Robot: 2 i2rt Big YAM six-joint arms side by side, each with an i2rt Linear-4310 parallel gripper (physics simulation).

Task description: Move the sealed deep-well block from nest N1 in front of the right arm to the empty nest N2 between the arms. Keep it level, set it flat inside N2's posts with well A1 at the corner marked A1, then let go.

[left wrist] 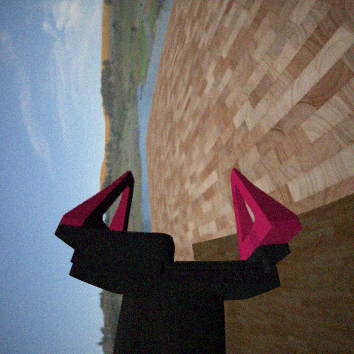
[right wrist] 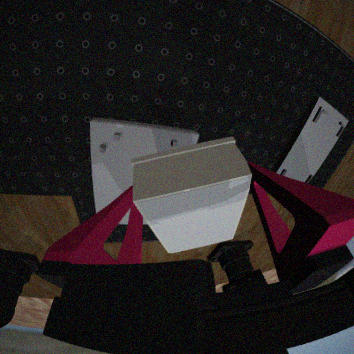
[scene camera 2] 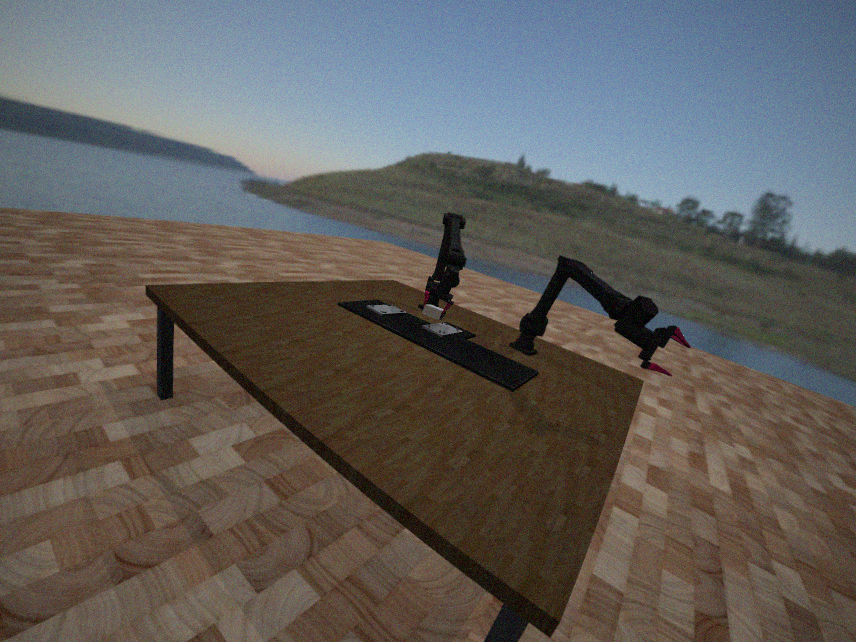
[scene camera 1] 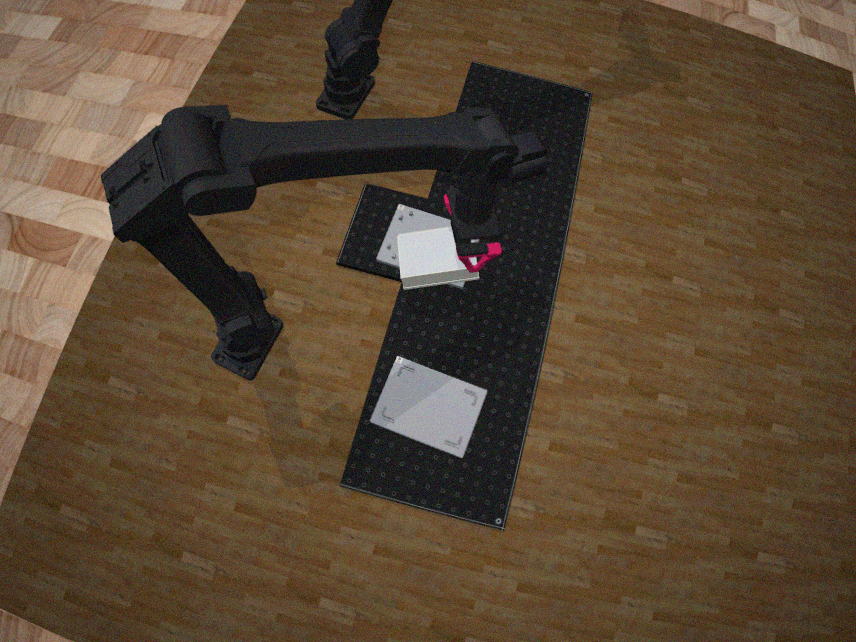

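Where they show: left gripper, between the fingertips: (left wrist: 180,173) (scene camera 2: 680,361); right gripper, between the fingertips: (right wrist: 191,179) (scene camera 2: 432,311) (scene camera 1: 468,250); left arm's base, origin of its link: (right wrist: 17,258) (scene camera 2: 522,349) (scene camera 1: 346,94); right arm's base, origin of its link: (right wrist: 229,248) (scene camera 1: 248,342).
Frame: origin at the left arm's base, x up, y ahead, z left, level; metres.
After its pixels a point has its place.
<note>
The white sealed block (scene camera 1: 427,252) {x 0.108, y 0.324, z -0.324 m} (scene camera 2: 432,312) {x 0.100, y 0.392, z -0.283 m} (right wrist: 192,172) {x 0.108, y 0.393, z -0.287 m} is between the fingers of my right gripper (scene camera 1: 457,236) (scene camera 2: 434,310) {x 0.103, y 0.384, z -0.291 m} (right wrist: 191,179) {x 0.103, y 0.384, z -0.291 m}, which is shut on it. It hangs above nest N2 (scene camera 1: 388,243) {x 0.024, y 0.239, z -0.298 m} (scene camera 2: 450,329) {x 0.025, y 0.275, z -0.250 m} (right wrist: 111,165) {x 0.025, y 0.334, z -0.230 m}, apart from it, and looks turned relative to the plate in scene camera 1. It looks roughly level. N2 is a light grey plate with small posts, several hidden behind the block; a small mark shows at its upper left corner. The block's A1 well cannot be made out. My left gripper (scene camera 2: 680,360) {x 0.299, y 0.389, z 0.659 m} (left wrist: 180,173) {x 0.299, y 0.389, z 0.659 m} is open and empty, away from the nests.
Nest N1 (scene camera 1: 430,409) {x 0.025, y 0.428, z -0.545 m} (scene camera 2: 385,309) {x 0.025, y 0.440, z -0.535 m} (right wrist: 311,145) {x 0.025, y 0.433, z -0.529 m}, a grey plate with L-shaped corner pieces, holds no block. Both nests lie on the black perforated board (scene camera 1: 477,324) {x 0.013, y 0.444, z -0.372 m} (scene camera 2: 484,364) {x 0.012, y 0.418, z 0.059 m} (right wrist: 125,80) {x 0.013, y 0.429, z -0.230 m}. In scene camera 1 my right forearm reaches across the upper part of the brown table (scene camera 1: 656,380) {x 0.000, y 0.784, z -0.332 m} (scene camera 2: 442,428) {x 0.000, y 0.896, z 0.270 m}.
</note>
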